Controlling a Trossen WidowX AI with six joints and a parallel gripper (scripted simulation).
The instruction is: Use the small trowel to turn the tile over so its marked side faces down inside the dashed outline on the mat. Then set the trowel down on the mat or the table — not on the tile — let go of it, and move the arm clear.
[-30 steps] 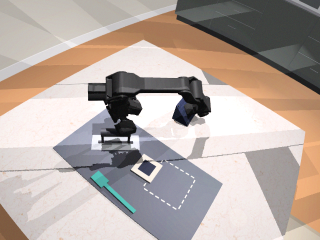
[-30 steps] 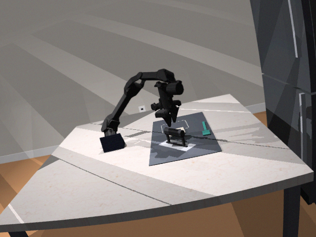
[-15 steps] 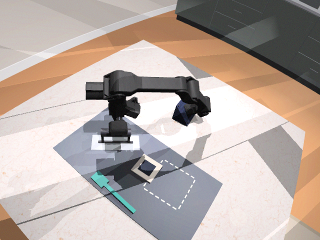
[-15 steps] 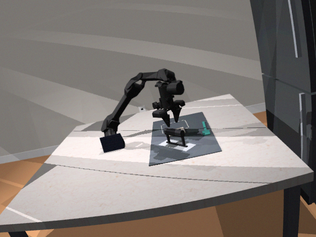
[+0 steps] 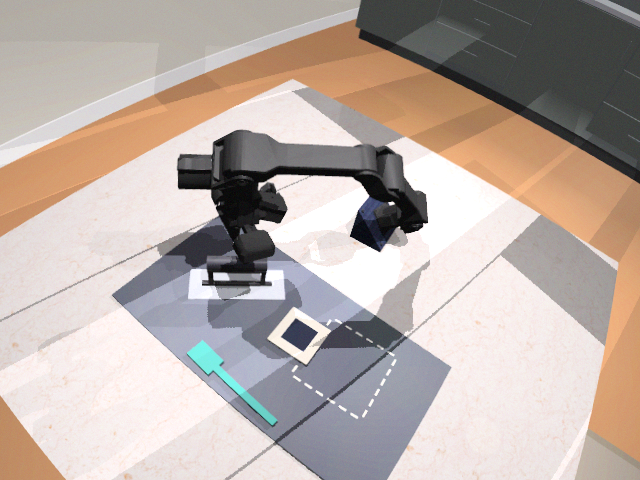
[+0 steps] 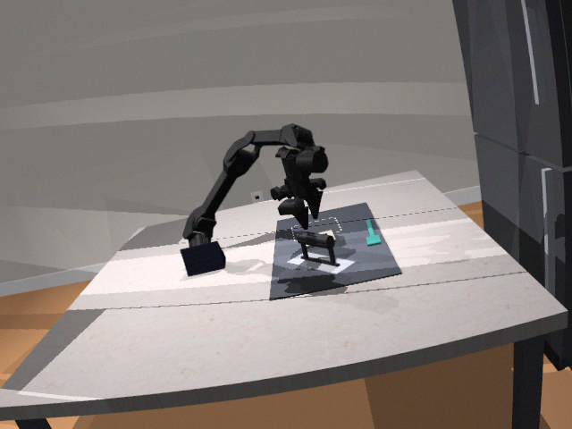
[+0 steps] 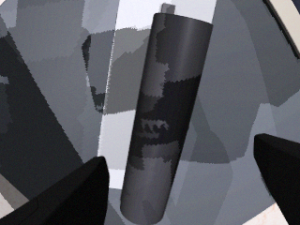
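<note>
Now: gripper tip 14 cm to the right of the mat, 13 cm above it and 2 cm short of it. Also, from my gripper tip: tile 17 cm to the left, 11 cm below; teal trowel 16 cm ahead, 13 cm to the left, 11 cm below.
</note>
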